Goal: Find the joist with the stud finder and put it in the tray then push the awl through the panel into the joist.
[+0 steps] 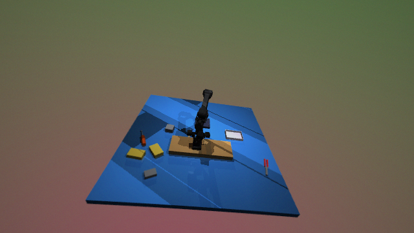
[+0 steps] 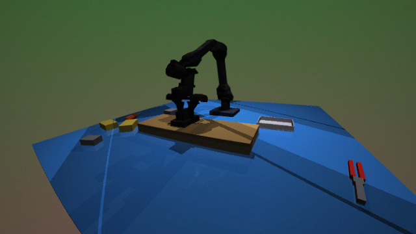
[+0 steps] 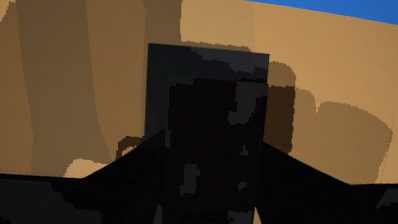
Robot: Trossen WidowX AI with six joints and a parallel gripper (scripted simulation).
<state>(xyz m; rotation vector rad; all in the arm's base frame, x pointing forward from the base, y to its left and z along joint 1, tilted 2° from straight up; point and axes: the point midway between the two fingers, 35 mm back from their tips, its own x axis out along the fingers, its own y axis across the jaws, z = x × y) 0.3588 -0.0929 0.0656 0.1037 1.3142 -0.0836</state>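
The grey tray lies 17 cm behind my gripper tip, 39 cm to the left of it and 5 cm below it. Also, from my gripper tip: stud finder: 2 cm behind, 2 cm above; then grey block: 24 cm behind, 23 cm to the right, 5 cm below.
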